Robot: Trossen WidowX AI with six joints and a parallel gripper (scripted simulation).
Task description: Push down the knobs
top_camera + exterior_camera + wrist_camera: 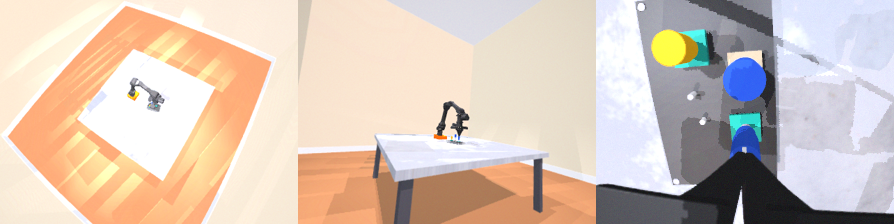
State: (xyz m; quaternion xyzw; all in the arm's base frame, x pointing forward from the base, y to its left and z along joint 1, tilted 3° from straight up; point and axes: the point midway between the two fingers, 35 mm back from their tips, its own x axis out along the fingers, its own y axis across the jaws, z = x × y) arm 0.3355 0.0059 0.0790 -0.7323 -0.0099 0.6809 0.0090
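My gripper tip is 3 cm above the teal potentiometer. The rest, counted from my gripper tip: yellow knob 6 cm behind, 5 cm to the right, 2 cm below.
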